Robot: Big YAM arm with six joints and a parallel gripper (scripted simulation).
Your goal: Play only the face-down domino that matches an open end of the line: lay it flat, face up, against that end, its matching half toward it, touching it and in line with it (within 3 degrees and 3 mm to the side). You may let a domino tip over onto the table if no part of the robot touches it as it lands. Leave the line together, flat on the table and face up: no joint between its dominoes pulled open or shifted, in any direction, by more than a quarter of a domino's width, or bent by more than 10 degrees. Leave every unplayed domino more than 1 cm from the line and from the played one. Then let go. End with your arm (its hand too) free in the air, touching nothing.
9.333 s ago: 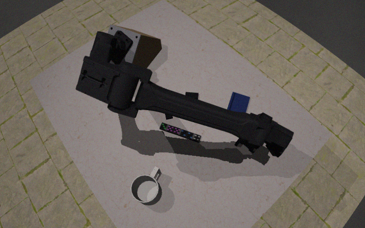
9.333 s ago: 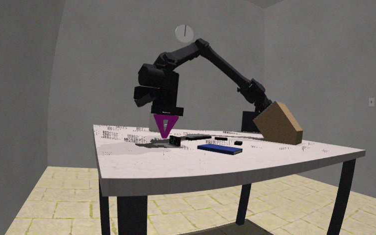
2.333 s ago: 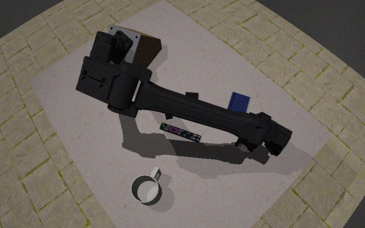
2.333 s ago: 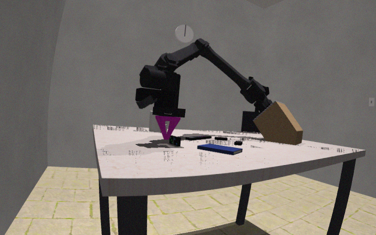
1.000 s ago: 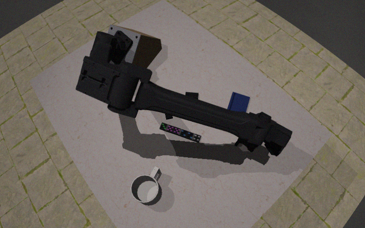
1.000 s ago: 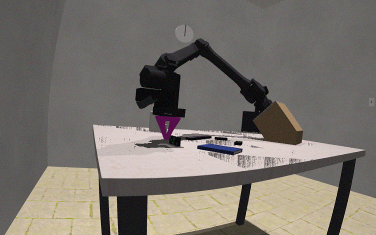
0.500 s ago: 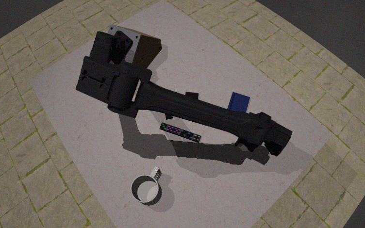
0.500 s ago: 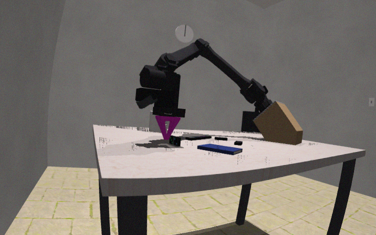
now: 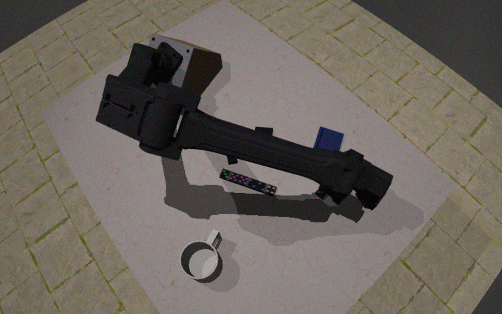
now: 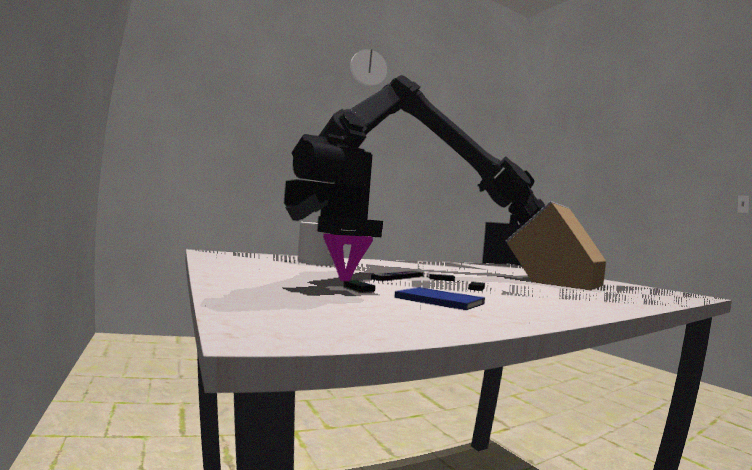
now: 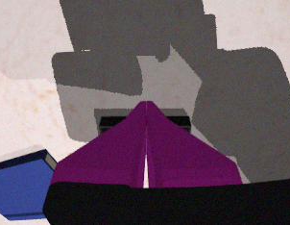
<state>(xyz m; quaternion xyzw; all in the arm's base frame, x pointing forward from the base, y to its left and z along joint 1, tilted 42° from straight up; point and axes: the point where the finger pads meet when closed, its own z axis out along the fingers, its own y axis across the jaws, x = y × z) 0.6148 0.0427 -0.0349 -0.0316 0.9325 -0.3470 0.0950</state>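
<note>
Right now the domino is 3 cm behind my hand and 2 cm below it. Also, from my hand: blue book (12 cm to the left, 10 cm behind, 2 cm below); mug (37 cm to the right, 13 cm behind, 2 cm above).
</note>
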